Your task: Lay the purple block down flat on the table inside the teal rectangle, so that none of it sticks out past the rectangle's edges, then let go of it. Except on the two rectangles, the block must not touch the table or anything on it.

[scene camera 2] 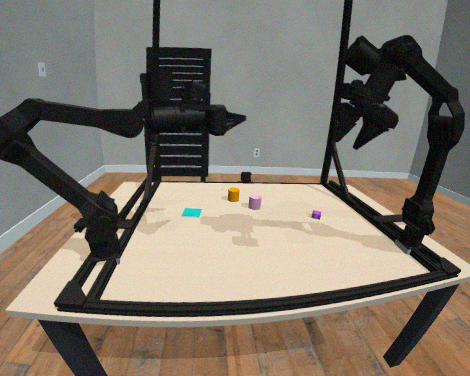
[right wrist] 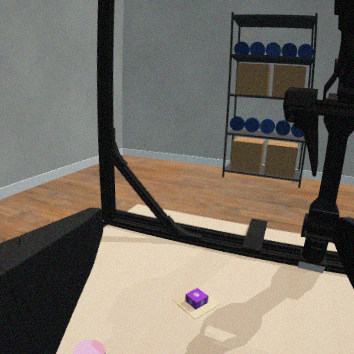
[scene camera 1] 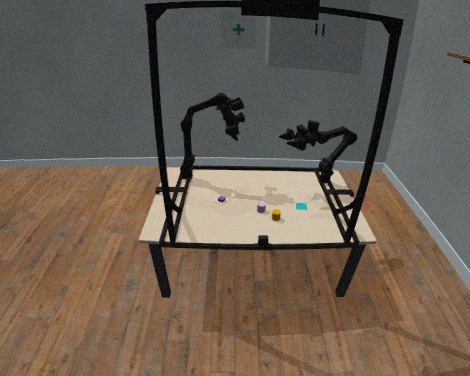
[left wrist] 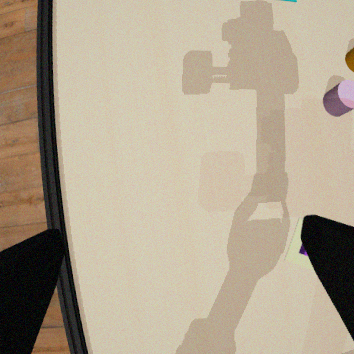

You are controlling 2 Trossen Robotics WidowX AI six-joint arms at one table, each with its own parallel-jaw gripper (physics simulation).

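Frame: origin at the left arm's base, x back, y right, z up, level; millimetres.
Seen in the pictures: left gripper, fingertip midpoint: (scene camera 2: 344, 145) (right wrist: 352, 181) (scene camera 1: 237, 137) (left wrist: 183, 235); right gripper, fingertip midpoint: (scene camera 2: 236, 116) (right wrist: 222, 225) (scene camera 1: 282, 139); left arm's base at its link origin: (scene camera 2: 409, 243) (right wrist: 312, 257) (scene camera 1: 186, 176); right arm's base at its link origin: (scene camera 2: 105, 252) (scene camera 1: 324, 180).
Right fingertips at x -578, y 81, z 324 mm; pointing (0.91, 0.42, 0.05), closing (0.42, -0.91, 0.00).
Offsets run from my right fingertips to a thing's top centre. "*": to the spot under its first point. Level surfaces: height alone.
The small purple block @(dx +322, dy +128, dz -324 mm) (scene camera 1: 221, 198) (scene camera 2: 316, 214) (right wrist: 197, 298) lies on a pale rectangle @(* dx +319, dy +98, dz -343 mm) (right wrist: 209, 307) (left wrist: 294, 250) on the table @(dz -344 mm) (scene camera 1: 226, 227) (scene camera 2: 196, 268). In the left wrist view only a sliver of the block (left wrist: 303, 250) shows beside a finger. The teal rectangle @(* dx -136, dy +135, dz -343 mm) (scene camera 1: 301, 206) (scene camera 2: 192, 212) is bare, far across the table from the block. My left gripper (scene camera 1: 232, 132) (scene camera 2: 346, 145) (left wrist: 183, 235) is open and empty. It points down, high above the table and near the block's side. My right gripper (scene camera 1: 283, 136) (scene camera 2: 242, 118) is open and empty, held level and high.
A pink cylinder @(dx +95, dy +198, dz -298 mm) (scene camera 1: 261, 207) (scene camera 2: 255, 201) (left wrist: 338, 98) (right wrist: 89, 347) and an orange cylinder @(dx +14, dy +260, dz -299 mm) (scene camera 1: 276, 215) (scene camera 2: 233, 194) stand between the block and the teal rectangle. A black frame (scene camera 1: 155, 93) surrounds the table. A small black box @(* dx +84, dy +488, dz -293 mm) (scene camera 1: 262, 239) (scene camera 2: 245, 176) sits on one edge rail.
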